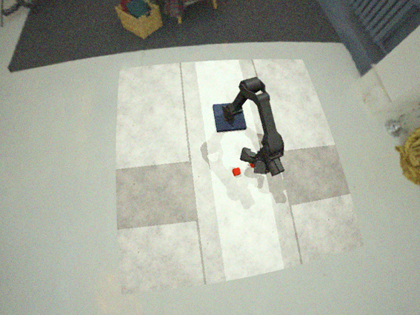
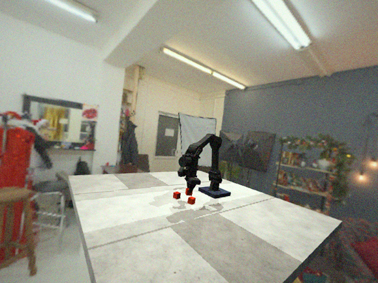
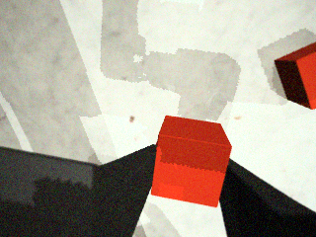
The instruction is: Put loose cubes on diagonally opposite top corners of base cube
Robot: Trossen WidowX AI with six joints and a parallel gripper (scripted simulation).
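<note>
My gripper tip is now 2 cm short of the red cube, 9 cm to the left of it and 5 cm above it.
</note>
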